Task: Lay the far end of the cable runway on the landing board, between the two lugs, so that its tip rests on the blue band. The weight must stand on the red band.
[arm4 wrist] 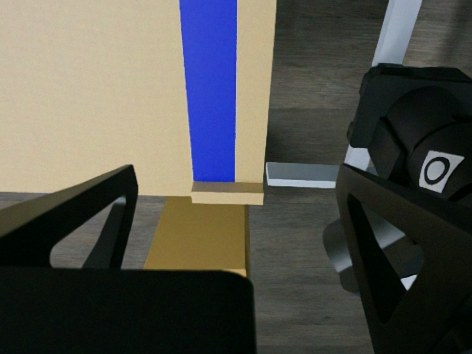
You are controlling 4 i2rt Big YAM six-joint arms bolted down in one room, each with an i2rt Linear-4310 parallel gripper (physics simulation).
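Observation:
The landing board (100,100) is a pale tan panel at the upper left, with the blue band (212,100) running along it near its right edge. One lug (227,194), a small tan block, stands at the near end of the blue band. The fingers of my arm4 gripper (237,169) are spread wide and open, one at the left and one at the right, with the lug and the end of the blue band showing between them. The cable runway, the weight, the red band and the other lug do not show in this view.
A darker tan post (200,235) shows below the board's near edge. A grey metal bar (302,175) and a slanting grey rail (397,32) are at the right. A black arm part (410,110) with a white ring-marked label is beside them, over the dark wood floor (300,300).

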